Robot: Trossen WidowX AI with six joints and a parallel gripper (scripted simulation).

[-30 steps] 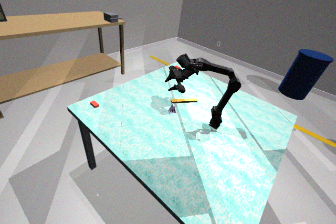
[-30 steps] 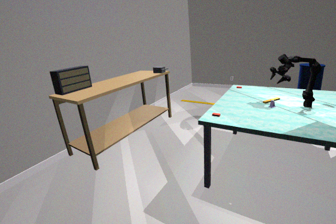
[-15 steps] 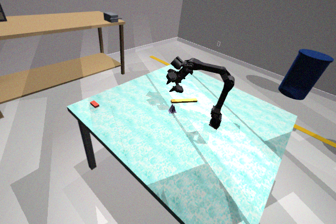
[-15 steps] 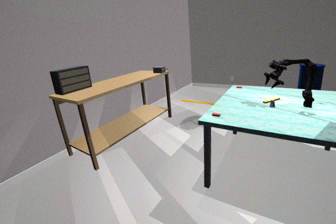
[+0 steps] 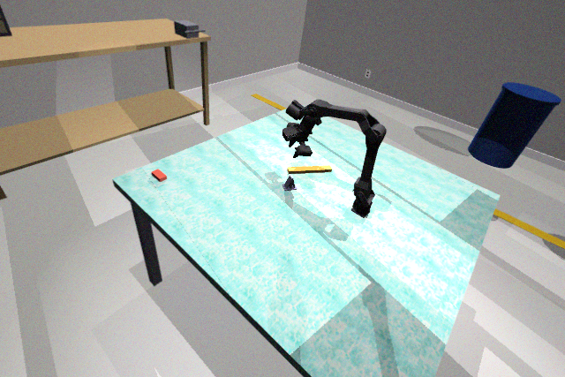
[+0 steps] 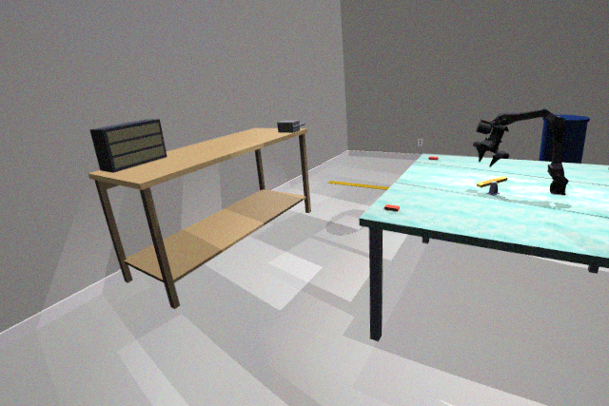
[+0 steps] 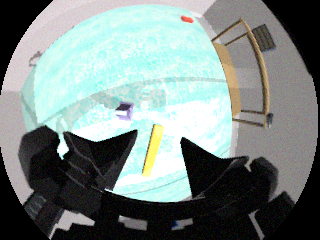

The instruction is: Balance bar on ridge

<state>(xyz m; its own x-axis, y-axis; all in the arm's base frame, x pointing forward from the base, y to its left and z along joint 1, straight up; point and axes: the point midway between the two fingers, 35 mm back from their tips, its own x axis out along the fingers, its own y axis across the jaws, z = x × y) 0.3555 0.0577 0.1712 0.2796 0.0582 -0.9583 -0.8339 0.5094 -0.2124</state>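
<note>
My gripper tip is 4 cm past the yellow bar, 12 cm to the left of it and 13 cm above it. From my gripper tip the other things lie so: red block 37 cm ahead, 44 cm to the left, 13 cm below.
</note>
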